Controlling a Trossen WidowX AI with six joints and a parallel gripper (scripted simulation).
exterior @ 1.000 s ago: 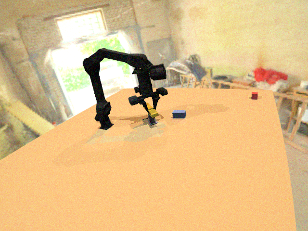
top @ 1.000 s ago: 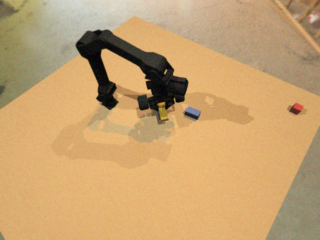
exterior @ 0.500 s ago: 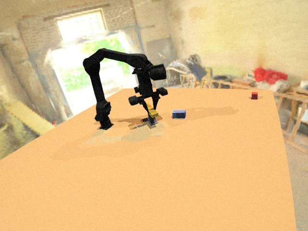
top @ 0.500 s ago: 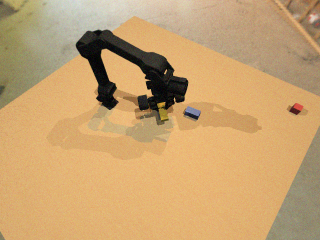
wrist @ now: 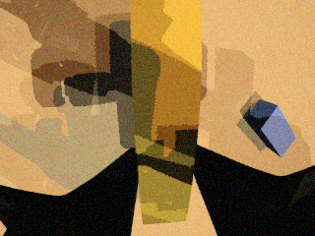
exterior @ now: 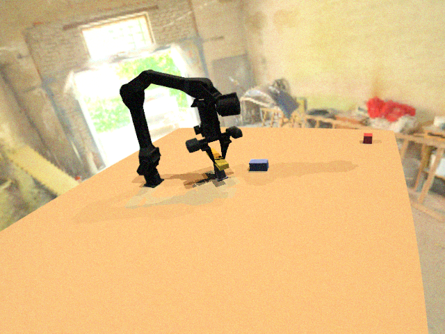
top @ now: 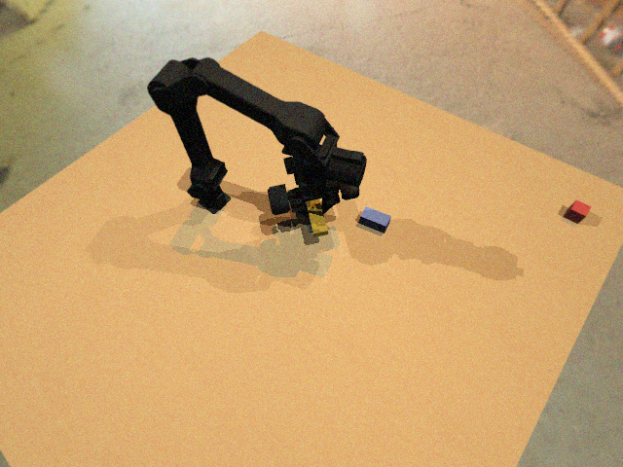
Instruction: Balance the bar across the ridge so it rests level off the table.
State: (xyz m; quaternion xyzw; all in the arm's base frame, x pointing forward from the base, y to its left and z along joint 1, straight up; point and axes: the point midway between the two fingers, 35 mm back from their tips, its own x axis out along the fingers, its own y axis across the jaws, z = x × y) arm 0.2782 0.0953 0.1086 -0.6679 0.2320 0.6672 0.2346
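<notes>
My gripper tip is 20 mm past the yellow bar and 20 mm to the right of it. From my gripper tip the other things lie so: blue block (100 mm ahead, 100 mm to the left, 60 mm below); then small red block (460 mm ahead, 400 mm to the left, 60 mm below).
</notes>
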